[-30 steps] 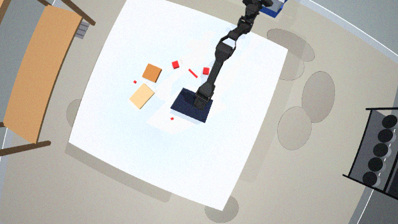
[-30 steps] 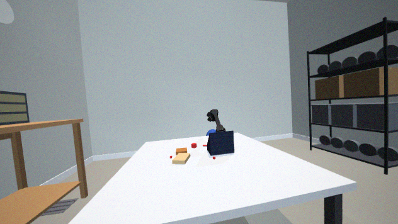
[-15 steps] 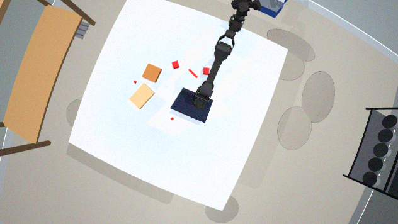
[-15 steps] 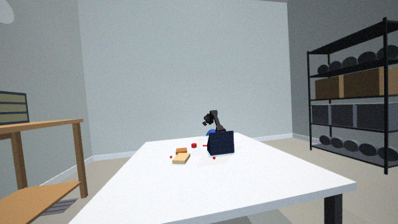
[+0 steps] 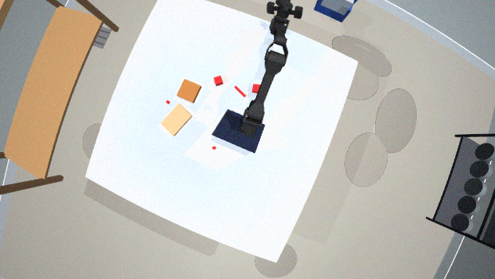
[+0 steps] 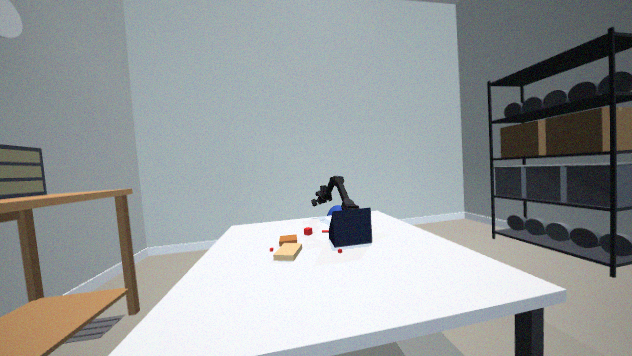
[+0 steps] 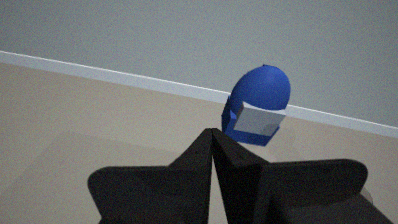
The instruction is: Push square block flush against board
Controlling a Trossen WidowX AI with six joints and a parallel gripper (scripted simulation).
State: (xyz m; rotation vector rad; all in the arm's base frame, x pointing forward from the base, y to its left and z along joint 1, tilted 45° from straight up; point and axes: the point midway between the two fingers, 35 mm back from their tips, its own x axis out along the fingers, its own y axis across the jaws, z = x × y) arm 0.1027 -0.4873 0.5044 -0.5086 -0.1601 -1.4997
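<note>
My gripper tip is now 670 mm to the right of the square block, 290 mm short of it and 100 mm above it. The rest, counted from my gripper tip: red stick: 550 mm to the left, 110 mm below, 30 mm ahead; then board: 840 mm to the left, 280 mm ahead, 100 mm below.
</note>
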